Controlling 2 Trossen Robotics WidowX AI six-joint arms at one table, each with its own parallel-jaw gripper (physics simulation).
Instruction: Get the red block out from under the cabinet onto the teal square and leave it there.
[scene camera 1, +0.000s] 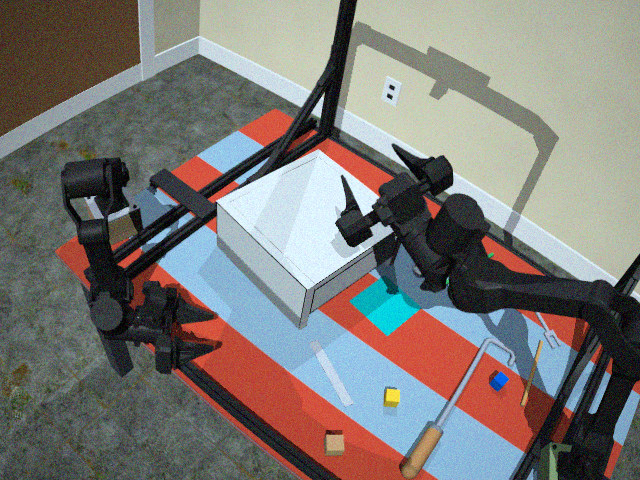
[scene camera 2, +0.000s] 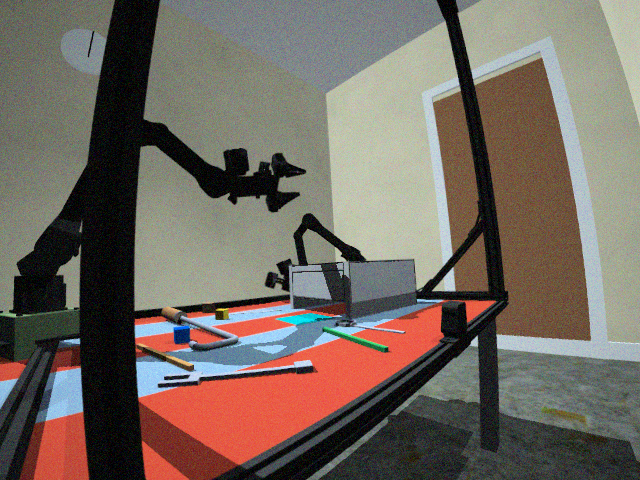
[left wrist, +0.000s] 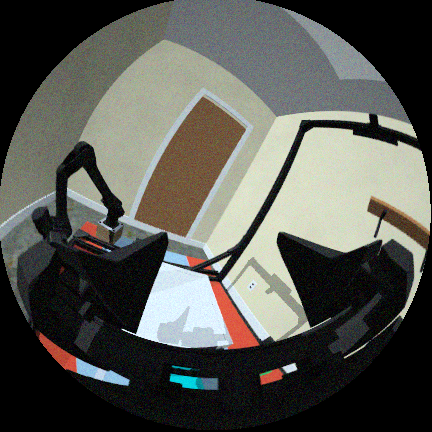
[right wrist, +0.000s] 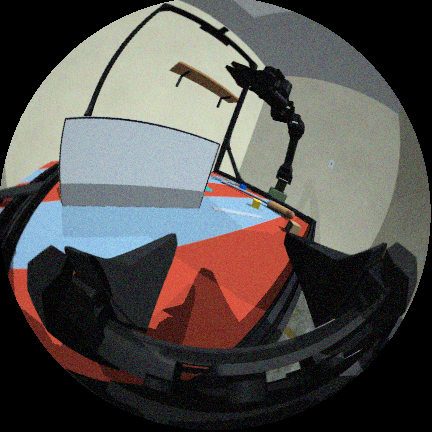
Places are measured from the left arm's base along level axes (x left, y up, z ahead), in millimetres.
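Pixels of known places: left gripper, fingertip midpoint: (scene camera 1: 367, 160) (scene camera 2: 302, 183) (left wrist: 223, 238) (right wrist: 227, 63); right gripper, fingertip midpoint: (scene camera 1: 213, 332) (scene camera 2: 285, 288) (right wrist: 232, 239); left arm's base, link origin: (scene camera 1: 572, 469) (scene camera 2: 38, 311) (right wrist: 278, 190); right arm's base, link origin: (left wrist: 110, 222).
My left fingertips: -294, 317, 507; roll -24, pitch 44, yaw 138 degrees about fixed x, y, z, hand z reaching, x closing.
For each thing: its top centre in the pictures, then the offset to it from my left fingertips, as dx, dy, dz. "spot": a spot on its surface instead.
- white cabinet, top centre: (scene camera 1: 313, 210) (right wrist: 141, 127) (left wrist: 171, 297) (scene camera 2: 349, 262) -114, -246, +78
- teal square, surface spot: (scene camera 1: 387, 317) (scene camera 2: 292, 318) spot: -2, -381, -117
- hooked rod with a wooden handle, surface spot: (scene camera 1: 423, 449) spot: +286, -347, -219
- pale strip, top centre: (scene camera 1: 330, 372) (right wrist: 240, 212) +154, -380, -31
- wooden stick, top centre: (scene camera 2: 160, 352) (scene camera 1: 533, 371) +58, -374, -447
- green stick, top centre: (scene camera 2: 350, 335) -186, -374, -289
- forked tool, top centre: (scene camera 2: 238, 370) -95, -373, -468
- ringed tool, top centre: (scene camera 2: 367, 324) -202, -373, -203
The red block does not show in any view. The white cabinet (scene camera 1: 273, 206) (scene camera 2: 382, 279) (left wrist: 175, 300) (right wrist: 135, 155) stands on the striped table; the space beneath it is hidden. The teal square (scene camera 1: 387, 317) (scene camera 2: 297, 319) (left wrist: 184, 382) (right wrist: 209, 189) lies by the cabinet's front, partly in shadow, and no block shows on its visible part. My left gripper (scene camera 1: 369, 161) (scene camera 2: 301, 182) (left wrist: 223, 238) is open and empty, high above the table near the cabinet. My right gripper (scene camera 1: 218, 329) (right wrist: 232, 239) is open and empty, beside the cabinet's side wall at the left of scene camera 1.
A hooked rod with a wooden handle (scene camera 1: 423, 449) lies near blue (scene camera 1: 498, 380), yellow (scene camera 1: 391, 397) and tan (scene camera 1: 334, 443) blocks. A pale strip (scene camera 1: 330, 372), wooden stick (scene camera 1: 532, 372), green stick (scene camera 2: 354, 339), forked tool (scene camera 2: 248, 373) and ringed tool (scene camera 2: 345, 323) also lie around. Black frame posts (scene camera 2: 118, 232) rise at the edges.
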